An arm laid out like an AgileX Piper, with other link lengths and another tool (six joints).
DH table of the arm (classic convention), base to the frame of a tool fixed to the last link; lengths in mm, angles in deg. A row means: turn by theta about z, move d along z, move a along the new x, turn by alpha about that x. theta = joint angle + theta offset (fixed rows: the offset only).
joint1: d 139  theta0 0  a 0  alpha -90
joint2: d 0  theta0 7.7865  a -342  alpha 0
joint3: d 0  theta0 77.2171  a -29.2  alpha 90
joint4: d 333.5  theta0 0  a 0  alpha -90
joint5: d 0  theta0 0  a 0  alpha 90
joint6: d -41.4  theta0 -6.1  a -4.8  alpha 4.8
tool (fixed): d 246.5  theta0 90  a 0  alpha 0
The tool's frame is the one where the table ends.
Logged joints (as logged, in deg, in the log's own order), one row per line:
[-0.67, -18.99, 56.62, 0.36, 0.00, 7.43]
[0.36, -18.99, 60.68, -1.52, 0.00, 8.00]
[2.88, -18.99, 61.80, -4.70, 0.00, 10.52]
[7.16, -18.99, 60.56, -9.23, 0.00, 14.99]
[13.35, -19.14, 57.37, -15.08, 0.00, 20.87]
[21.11, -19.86, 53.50, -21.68, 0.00, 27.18]
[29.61, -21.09, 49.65, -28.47, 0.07, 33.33]
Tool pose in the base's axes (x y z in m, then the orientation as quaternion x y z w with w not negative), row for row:
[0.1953, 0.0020, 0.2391, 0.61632, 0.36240, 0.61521, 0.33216]
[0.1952, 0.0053, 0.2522, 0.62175, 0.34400, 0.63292, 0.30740]
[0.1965, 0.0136, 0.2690, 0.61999, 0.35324, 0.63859, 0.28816]
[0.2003, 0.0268, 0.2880, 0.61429, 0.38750, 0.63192, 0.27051]
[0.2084, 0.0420, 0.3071, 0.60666, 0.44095, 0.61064, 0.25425]
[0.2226, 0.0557, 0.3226, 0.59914, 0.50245, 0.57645, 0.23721]
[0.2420, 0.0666, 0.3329, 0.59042, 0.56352, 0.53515, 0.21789]
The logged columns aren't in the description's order. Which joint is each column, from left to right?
Columns, left to right: joint2, joint6, joint4, joint3, joint1, joint5.
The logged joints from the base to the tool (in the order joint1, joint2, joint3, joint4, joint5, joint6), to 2 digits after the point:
[0.00, -0.67, 0.36, 56.62, 7.43, -18.99]
[0.00, 0.36, -1.52, 60.68, 8.00, -18.99]
[0.00, 2.88, -4.70, 61.80, 10.52, -18.99]
[0.00, 7.16, -9.23, 60.56, 14.99, -18.99]
[0.00, 13.35, -15.08, 57.37, 20.87, -19.14]
[0.00, 21.11, -21.68, 53.50, 27.18, -19.86]
[0.07, 29.61, -28.47, 49.65, 33.33, -21.09]

